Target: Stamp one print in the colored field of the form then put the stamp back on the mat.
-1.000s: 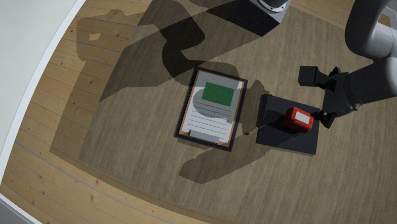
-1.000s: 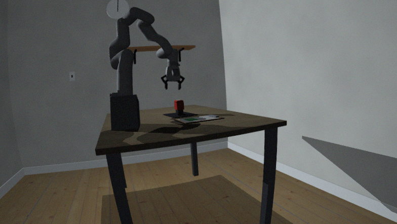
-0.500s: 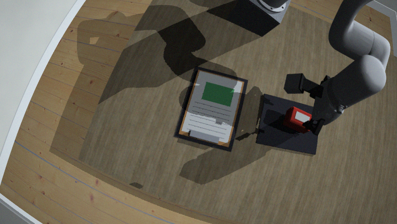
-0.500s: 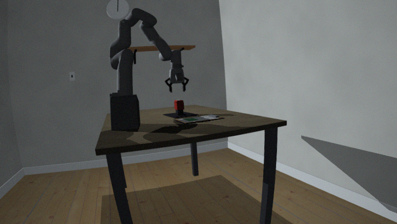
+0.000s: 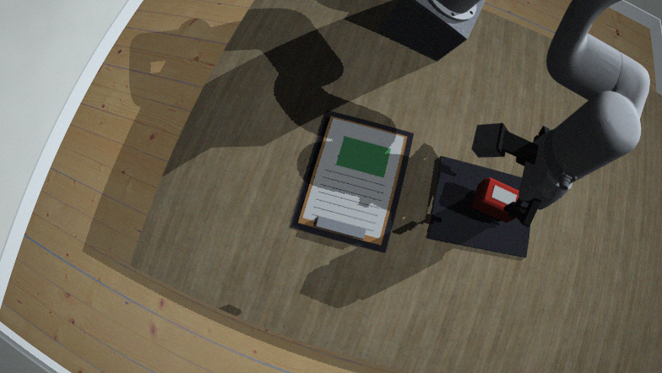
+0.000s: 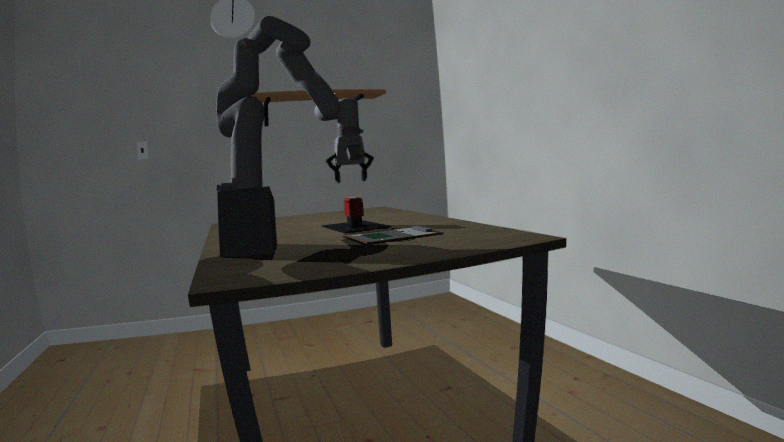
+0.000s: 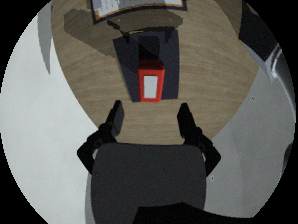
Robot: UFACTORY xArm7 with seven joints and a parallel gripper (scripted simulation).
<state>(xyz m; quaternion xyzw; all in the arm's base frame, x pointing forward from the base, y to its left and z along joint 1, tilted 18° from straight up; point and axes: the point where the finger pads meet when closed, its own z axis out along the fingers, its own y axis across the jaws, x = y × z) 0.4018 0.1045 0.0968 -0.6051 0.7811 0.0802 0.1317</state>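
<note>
The red stamp is 12 cm below my hand. The rest, counted from my hand: mat 17 cm below.
</note>
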